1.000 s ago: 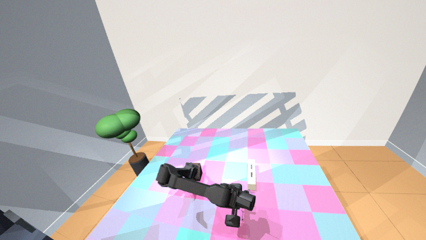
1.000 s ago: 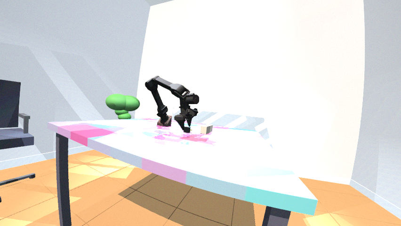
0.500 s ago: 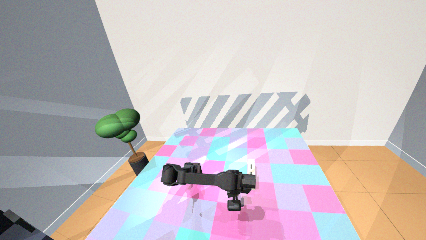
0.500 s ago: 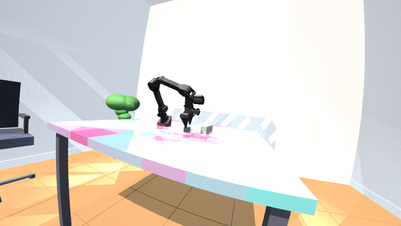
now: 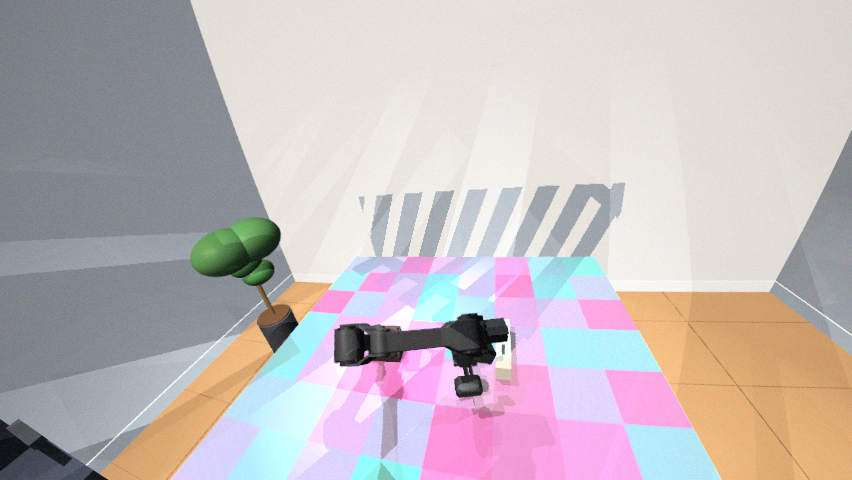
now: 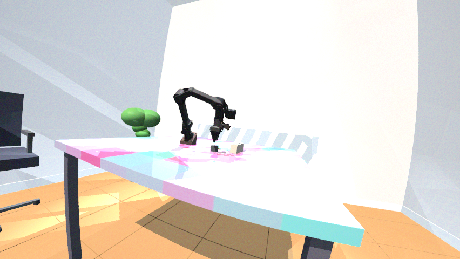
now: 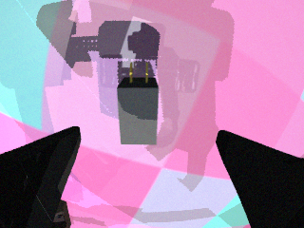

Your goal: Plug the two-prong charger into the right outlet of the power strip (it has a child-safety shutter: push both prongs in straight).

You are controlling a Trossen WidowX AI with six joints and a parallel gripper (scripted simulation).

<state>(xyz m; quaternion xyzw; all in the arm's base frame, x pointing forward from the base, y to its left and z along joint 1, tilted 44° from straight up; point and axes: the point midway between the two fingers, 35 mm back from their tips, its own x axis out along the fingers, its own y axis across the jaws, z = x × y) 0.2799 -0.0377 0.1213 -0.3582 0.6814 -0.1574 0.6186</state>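
Right now my gripper tip is 50 mm above the two-prong charger, 10 mm to the right of it and 10 mm short of it.
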